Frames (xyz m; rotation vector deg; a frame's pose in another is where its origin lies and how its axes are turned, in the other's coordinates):
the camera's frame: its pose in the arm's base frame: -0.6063 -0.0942 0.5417 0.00 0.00 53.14
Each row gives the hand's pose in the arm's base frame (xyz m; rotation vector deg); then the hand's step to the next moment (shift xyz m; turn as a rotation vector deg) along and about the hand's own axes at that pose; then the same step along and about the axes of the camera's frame.
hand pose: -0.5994 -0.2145 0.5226 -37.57 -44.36 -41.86
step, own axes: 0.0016 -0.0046 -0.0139 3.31 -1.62 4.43
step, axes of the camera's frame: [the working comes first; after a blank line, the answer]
step, axes of the arm's base frame: 0.0025 -0.0136 -0.0052 -1.27 1.27 5.48

-0.0094 -0.0101 -0.0052 0.25 1.77 5.48
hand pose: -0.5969 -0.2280 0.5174 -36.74 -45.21 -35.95
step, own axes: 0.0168 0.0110 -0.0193 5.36 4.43 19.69
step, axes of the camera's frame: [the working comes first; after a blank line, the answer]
step, axes of the arm's base frame: 0.0255 -0.0112 -0.0002 -2.48 15.58 13.68

0.0063 -0.0271 -0.0002 10.98 11.33 13.68
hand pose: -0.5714 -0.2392 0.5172 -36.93 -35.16 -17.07
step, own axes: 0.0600 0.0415 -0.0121 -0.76 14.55 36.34
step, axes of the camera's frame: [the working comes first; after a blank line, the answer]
step, axes of the arm's base frame: 0.0706 0.0197 0.0099 -10.12 34.42 15.68

0.0581 -0.0447 0.0099 21.46 28.75 15.68
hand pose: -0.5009 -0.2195 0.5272 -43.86 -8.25 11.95
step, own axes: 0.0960 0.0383 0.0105 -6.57 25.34 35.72
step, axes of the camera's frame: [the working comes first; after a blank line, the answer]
step, axes of the arm's base frame: 0.0858 0.0569 -0.0142 -17.08 40.19 7.39

0.0970 -0.0345 -0.0142 21.91 37.77 7.39
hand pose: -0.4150 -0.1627 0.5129 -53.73 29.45 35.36
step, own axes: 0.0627 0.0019 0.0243 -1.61 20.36 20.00
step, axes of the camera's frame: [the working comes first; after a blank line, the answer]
step, axes of the arm's base frame: 0.0470 0.0380 -0.0296 -12.30 25.79 -0.77

0.0586 -0.0148 -0.0296 13.25 25.31 -0.77
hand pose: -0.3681 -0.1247 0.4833 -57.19 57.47 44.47
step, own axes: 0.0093 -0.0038 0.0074 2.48 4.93 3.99
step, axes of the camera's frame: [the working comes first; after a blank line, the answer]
step, axes of the arm's base frame: 0.0090 0.0063 -0.0060 -2.22 5.68 -3.03

0.0104 -0.0034 -0.0060 3.21 5.19 -3.03
